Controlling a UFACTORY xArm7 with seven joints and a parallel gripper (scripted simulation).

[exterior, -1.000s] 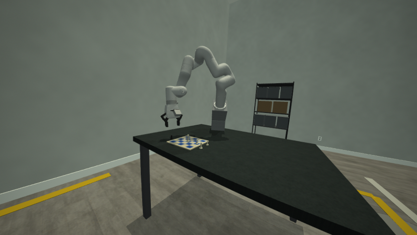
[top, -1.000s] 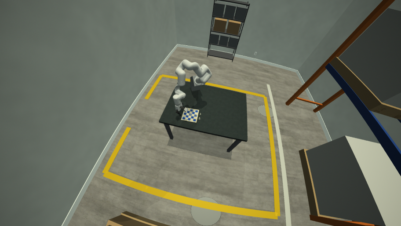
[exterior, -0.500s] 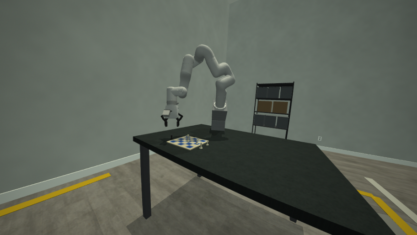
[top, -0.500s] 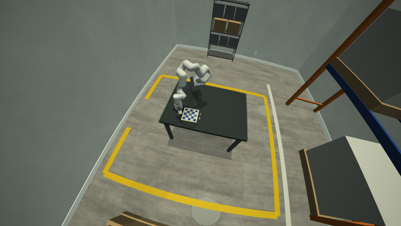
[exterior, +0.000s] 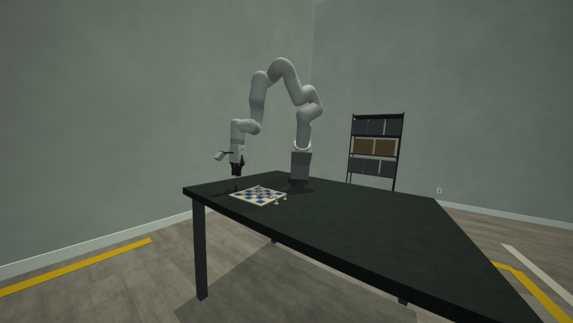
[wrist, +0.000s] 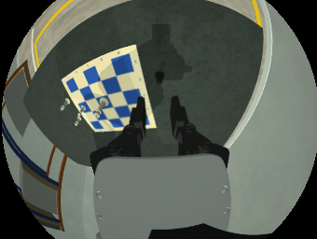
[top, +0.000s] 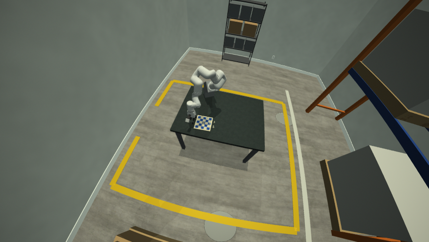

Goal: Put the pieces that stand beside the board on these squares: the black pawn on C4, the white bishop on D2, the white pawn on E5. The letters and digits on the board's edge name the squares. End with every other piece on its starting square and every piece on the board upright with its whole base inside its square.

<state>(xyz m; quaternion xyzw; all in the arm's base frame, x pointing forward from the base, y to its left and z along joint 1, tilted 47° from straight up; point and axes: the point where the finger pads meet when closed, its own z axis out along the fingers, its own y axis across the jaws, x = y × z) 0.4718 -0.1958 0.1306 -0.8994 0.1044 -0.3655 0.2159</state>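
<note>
My hand is 100 mm above the black pawn. From my hand the other things lie so: white piece: 130 mm to the left, 80 mm below, 40 mm behind; cream chessboard: 140 mm to the left, 110 mm below, 50 mm behind.
</note>
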